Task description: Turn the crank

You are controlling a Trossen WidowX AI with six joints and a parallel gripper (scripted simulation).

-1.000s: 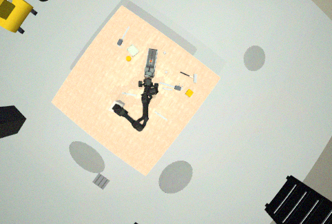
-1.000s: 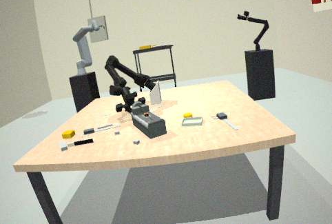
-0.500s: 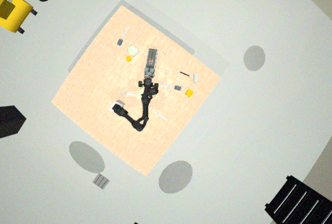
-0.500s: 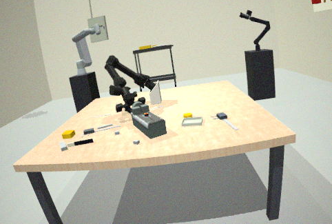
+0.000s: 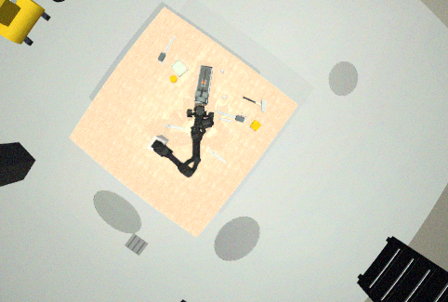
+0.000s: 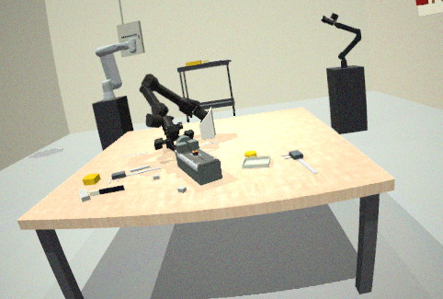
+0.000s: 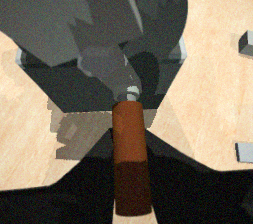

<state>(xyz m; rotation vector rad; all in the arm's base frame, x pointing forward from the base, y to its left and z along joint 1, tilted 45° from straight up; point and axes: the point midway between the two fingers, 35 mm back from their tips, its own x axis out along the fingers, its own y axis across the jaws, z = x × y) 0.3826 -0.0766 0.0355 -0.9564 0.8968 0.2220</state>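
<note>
Right now the crank is 40 mm above my gripper tip. Also, from my gripper tip: red pointer: 140 mm ahead, 100 mm to the left, 50 mm above; then brown crank handle: 30 mm above, 10 mm to the right, 10 mm behind; then yellow disc: 300 mm to the left, 30 mm below, 20 mm ahead.
</note>
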